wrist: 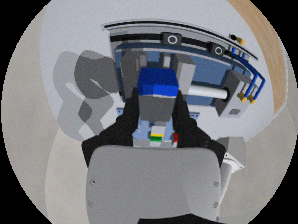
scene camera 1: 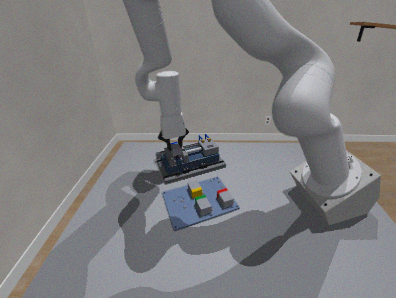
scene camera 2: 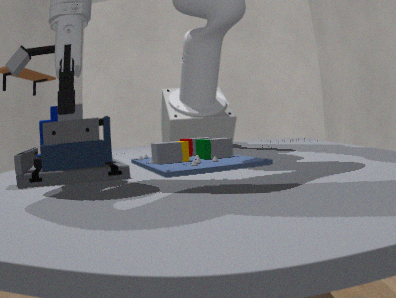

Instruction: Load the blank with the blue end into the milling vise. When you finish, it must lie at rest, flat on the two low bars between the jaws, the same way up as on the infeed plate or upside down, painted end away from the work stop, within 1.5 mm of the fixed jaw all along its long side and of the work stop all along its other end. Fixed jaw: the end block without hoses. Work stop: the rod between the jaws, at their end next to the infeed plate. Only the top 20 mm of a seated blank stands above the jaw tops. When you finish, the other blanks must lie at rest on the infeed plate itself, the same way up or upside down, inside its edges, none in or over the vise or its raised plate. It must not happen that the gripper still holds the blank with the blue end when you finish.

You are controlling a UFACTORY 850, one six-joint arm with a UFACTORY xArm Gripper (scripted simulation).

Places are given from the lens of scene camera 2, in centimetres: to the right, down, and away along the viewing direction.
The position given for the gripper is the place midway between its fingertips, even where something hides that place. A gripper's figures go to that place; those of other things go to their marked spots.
gripper (scene camera 2: 66, 115): -23, -6, 51
yellow-ended blank (scene camera 2: 178, 151): -4, 0, 60
green-ended blank (scene camera 2: 218, 147): 4, 0, 63
